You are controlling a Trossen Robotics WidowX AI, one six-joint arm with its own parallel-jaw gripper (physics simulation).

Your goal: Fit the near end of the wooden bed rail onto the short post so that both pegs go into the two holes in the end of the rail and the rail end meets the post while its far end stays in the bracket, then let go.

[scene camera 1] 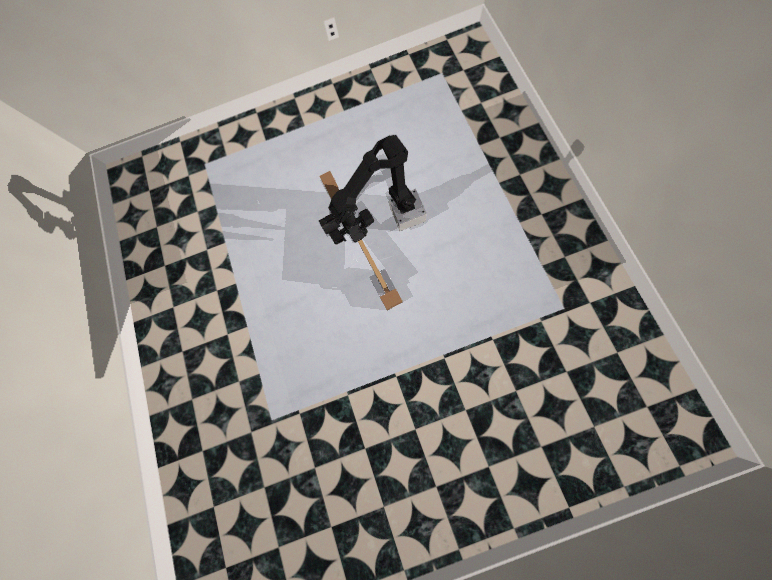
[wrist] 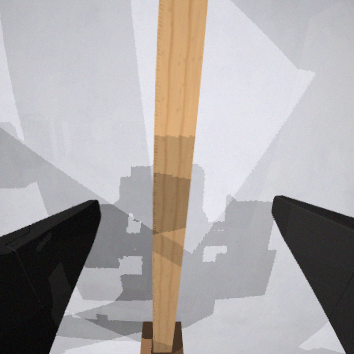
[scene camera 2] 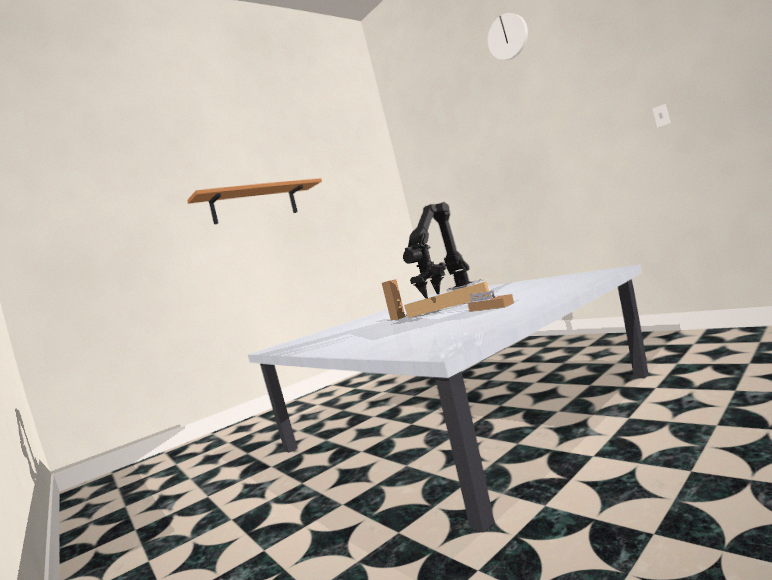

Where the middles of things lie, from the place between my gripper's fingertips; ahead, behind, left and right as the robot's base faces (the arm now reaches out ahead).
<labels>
My gripper is now 20 mm past the wooden bed rail (scene camera 2: 460, 296), 50 mm to the right of it and 30 mm above it.
</labels>
